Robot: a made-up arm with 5 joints. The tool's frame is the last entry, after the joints. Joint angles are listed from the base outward.
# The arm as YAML. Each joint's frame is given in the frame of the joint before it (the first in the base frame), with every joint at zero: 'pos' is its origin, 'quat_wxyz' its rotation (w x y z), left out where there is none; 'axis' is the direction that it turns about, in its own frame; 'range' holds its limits. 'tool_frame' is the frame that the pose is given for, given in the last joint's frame.
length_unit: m
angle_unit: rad
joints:
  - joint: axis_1
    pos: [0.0, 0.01, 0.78]
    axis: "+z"
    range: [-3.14, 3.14]
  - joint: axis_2
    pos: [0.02, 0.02, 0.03]
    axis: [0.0, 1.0, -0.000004]
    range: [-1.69, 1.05]
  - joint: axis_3
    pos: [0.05, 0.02, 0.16]
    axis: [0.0, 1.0, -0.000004]
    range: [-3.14, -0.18]
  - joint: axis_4
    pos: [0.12, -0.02, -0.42]
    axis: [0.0, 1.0, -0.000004]
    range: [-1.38, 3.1]
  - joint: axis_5
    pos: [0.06, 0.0, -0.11]
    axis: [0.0, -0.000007, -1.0]
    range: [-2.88, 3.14]
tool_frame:
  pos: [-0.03, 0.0, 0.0]
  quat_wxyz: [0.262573, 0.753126, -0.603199, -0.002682]
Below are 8 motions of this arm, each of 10 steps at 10 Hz.
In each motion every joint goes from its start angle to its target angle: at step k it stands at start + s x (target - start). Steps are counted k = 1, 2, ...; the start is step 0. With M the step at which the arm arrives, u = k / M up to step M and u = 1 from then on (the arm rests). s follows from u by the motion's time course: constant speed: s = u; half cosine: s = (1 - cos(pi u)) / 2; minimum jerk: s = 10 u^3 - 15 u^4 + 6 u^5.
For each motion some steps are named. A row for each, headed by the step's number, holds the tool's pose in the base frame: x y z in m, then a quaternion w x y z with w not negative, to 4 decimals.
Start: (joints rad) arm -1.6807 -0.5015 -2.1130 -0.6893 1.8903
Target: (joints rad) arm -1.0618 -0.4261 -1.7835 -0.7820 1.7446
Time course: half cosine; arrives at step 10
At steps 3, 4, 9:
3: 0.0497 -0.0421 1.4905 0.7086 -0.0770 0.2263 -0.6639
4: 0.0573 -0.0674 1.4855 0.7315 -0.0693 0.2384 -0.6351
9: 0.1442 -0.1534 1.4438 0.8128 -0.0549 0.3061 -0.4927

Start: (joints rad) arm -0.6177 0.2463 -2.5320 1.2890 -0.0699
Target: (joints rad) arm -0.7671 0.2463 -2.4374 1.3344 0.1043
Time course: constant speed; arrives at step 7
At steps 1, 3, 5, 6, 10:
1: 0.3795 -0.2487 1.2790 0.0729 0.4399 -0.8205 0.3577
3: 0.3753 -0.2686 1.2680 0.0759 0.4135 -0.8452 0.3300
5: 0.3700 -0.2885 1.2568 0.0784 0.3852 -0.8684 0.3022
6: 0.3668 -0.2983 1.2512 0.0794 0.3703 -0.8795 0.2883
10: 0.3633 -0.3081 1.2455 0.0804 0.3551 -0.8901 0.2743

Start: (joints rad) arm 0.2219 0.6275 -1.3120 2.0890 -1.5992
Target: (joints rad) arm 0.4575 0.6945 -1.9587 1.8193 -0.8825
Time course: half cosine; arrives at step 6
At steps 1, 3, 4, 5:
1: 0.4190 0.1012 0.5919 0.1412 0.8347 0.2947 -0.4433
3: 0.4829 0.1718 0.6659 0.2659 0.8985 0.2094 -0.2797
4: 0.5054 0.2161 0.7173 0.3048 0.9244 0.1423 -0.1796
5: 0.5147 0.2489 0.7581 0.3168 0.9384 0.0869 -0.1075

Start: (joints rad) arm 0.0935 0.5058 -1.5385 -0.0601 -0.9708
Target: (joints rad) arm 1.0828 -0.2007 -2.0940 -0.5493 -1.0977
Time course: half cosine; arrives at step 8
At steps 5, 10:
5: 0.3476 0.3434 1.3275 0.3834 -0.3499 0.1435 -0.8426
10: 0.1279 0.2367 1.4636 0.5726 -0.1316 0.2020 -0.7836

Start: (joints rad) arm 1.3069 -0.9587 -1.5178 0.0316 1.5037
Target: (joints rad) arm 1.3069 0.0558 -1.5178 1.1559 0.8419
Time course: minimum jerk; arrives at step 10
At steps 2, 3, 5, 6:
2: -0.0075 0.1733 1.4594 0.6761 -0.5176 0.3054 0.4263
3: 0.0142 0.2526 1.4323 0.6198 -0.5848 0.3648 0.3752
5: 0.0722 0.4598 1.2754 0.3740 -0.7700 0.4786 0.1953
6: 0.0932 0.5316 1.1605 0.2082 -0.8410 0.4890 0.1008

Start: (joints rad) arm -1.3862 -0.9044 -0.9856 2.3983 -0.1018
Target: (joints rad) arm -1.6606 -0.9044 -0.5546 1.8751 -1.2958
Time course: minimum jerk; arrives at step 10
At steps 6, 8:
6: -0.0047 -0.3223 0.9614 0.1266 0.5603 -0.7746 -0.2645
8: -0.0344 -0.3429 0.9106 0.1115 0.6524 -0.7219 -0.2021

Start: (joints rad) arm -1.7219 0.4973 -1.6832 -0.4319 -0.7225
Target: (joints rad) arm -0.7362 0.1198 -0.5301 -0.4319 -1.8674
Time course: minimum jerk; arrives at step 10
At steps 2, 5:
2: -0.0651 -0.6663 0.9025 0.5250 0.1267 -0.6760 0.5014
5: 0.2000 -0.5787 0.7521 0.5226 0.4872 -0.5197 0.4685

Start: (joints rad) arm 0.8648 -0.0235 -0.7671 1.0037 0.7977
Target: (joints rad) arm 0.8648 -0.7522 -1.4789 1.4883 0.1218
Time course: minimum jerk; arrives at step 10
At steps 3, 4, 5, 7, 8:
3: 0.2938 0.4147 0.7483 0.2891 0.7979 -0.5286 0.0173
4: 0.3026 0.4212 0.8516 0.2172 0.8374 -0.4998 0.0416
5: 0.2945 0.4067 0.9742 0.1315 0.8731 -0.4627 0.0792
7: 0.2295 0.3206 1.1767 0.0228 -0.9051 0.3889 -0.1707
8: 0.1975 0.2799 1.2278 0.0687 -0.9056 0.3653 -0.2042

